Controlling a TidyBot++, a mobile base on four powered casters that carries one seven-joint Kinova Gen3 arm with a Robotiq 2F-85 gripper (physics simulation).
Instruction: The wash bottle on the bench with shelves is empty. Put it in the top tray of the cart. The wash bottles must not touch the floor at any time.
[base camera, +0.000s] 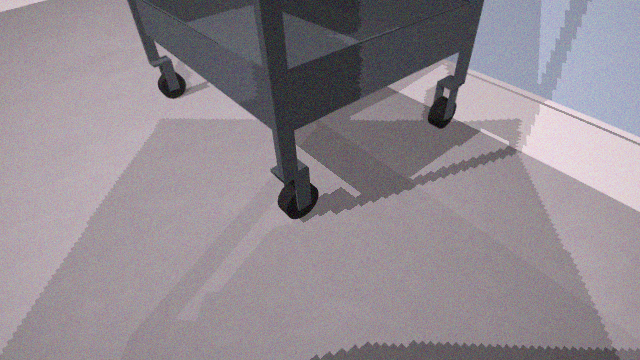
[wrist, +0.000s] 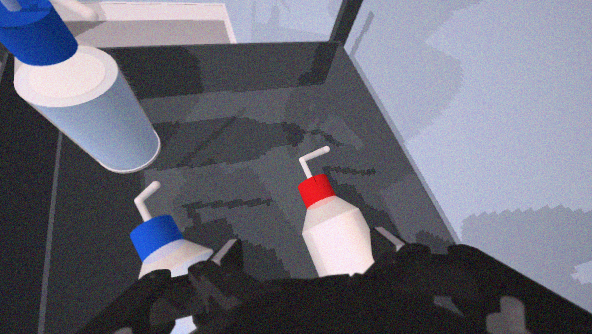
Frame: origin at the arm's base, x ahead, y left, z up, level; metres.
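Seen in the pictures: gripper, between the fingertips: (wrist: 306, 247).
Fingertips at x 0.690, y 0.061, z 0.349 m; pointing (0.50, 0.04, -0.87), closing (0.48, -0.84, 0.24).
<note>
Offsets run from my fingertips to a thing's middle. "pt": to the spot under its first point.
The wash bottle with a red cap and white body @[0.044 m down, 0.037 m ahead, 0.030 m right] (wrist: 340, 240) is in the top tray @[pt 0.052 m down, 0.174 m ahead, 0.145 m left] (wrist: 250, 70) of the cart, seen in the wrist view. My gripper (wrist: 306, 247) is open, its fingers apart on either side of this bottle. The bottle looks slanted in the view and its base is hidden behind the gripper; I cannot tell if it leans. The dark grey cart (base camera: 272, 75) also shows in the base view, where its top tray does not show. The bench with shelves does not show.
A blue-capped bottle @[0.045 m down, 0.054 m back, 0.062 m left] (wrist: 157, 237) is close to the left finger, partly hidden. Another blue-capped bottle with bluish contents @[0.004 m up, 0.025 m ahead, 0.192 m left] (wrist: 110, 125) stands farther off at left. A pale blue wall (base camera: 595, 65) (wrist: 515, 110) runs along the right. The cart's near caster @[pt 0.708 m down, 0.286 m back, 0.007 m right] (base camera: 297, 200) rests on the floor.
</note>
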